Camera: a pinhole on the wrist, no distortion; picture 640 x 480 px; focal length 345.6 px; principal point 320.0 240.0 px. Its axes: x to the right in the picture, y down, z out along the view. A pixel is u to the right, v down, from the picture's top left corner.
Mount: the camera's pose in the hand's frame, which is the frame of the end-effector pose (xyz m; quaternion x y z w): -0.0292 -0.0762 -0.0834 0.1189 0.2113 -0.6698 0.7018
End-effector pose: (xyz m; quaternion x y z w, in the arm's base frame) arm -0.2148 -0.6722 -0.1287 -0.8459 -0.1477 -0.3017 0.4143
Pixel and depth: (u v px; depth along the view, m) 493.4 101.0 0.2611
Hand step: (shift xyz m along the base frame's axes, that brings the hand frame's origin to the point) -0.1944 0.2736 0.0869
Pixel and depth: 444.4 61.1 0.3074
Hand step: -0.2127 0.3223 0.0342
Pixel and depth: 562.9 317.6 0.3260
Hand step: -0.1046 0.3305 0.2721
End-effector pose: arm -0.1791 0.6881 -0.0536 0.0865 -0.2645 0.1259 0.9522
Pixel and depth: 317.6 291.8 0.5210
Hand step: 0.0074 -0.3497 0.3450
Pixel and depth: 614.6 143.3 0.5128
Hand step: 0.0331 -0.7352 0.0383
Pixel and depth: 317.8 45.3 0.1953
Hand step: -0.0927 -0.2084 0.0111
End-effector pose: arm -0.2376 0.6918 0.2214 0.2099 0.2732 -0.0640 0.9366
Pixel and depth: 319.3 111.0 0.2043
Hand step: -0.0539 -0.2017 0.0600
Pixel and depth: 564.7 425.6 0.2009
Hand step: 0.0314 -0.2653 -0.1473
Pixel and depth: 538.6 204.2 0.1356
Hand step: -0.0706 -0.1933 -0.0652
